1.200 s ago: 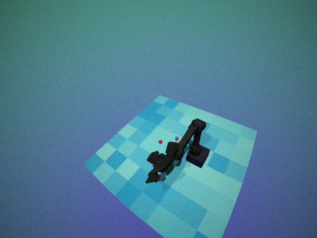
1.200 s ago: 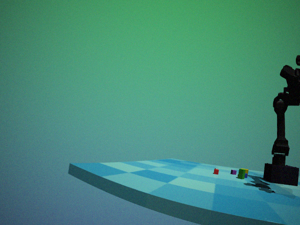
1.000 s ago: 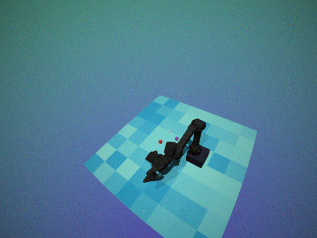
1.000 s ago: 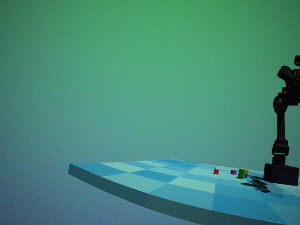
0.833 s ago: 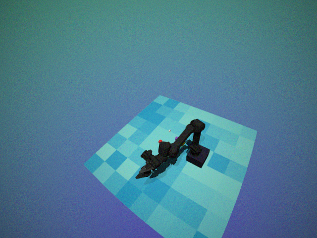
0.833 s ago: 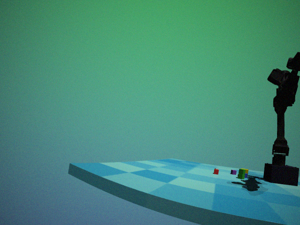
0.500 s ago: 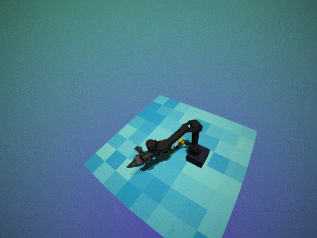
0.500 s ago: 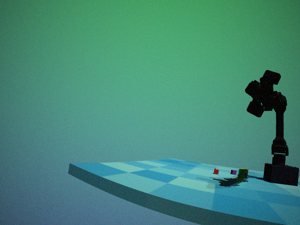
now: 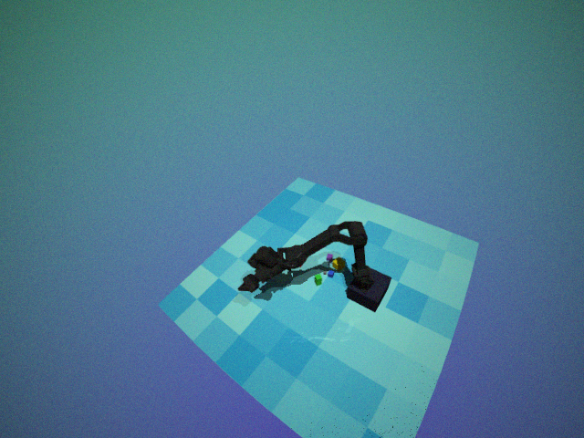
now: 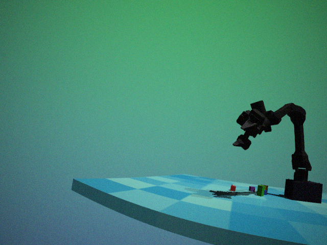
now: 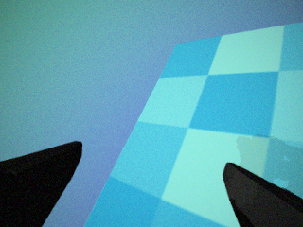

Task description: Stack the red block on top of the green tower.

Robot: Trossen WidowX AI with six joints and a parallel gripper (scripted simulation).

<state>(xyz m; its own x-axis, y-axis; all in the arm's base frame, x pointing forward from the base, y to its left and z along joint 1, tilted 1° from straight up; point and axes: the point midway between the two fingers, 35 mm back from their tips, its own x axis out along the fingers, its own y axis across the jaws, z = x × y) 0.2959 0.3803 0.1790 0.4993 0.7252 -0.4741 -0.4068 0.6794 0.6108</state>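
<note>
My gripper tip is 340 mm to the left of the red block, 240 mm above it and 50 mm short of it. Round my gripper tip: purple block (480 mm to the right, 230 mm below, 50 mm behind); then blue block (400 mm to the right, 240 mm below, 120 mm behind); then yellow block (470 mm to the right, 230 mm below, 120 mm behind).
</note>
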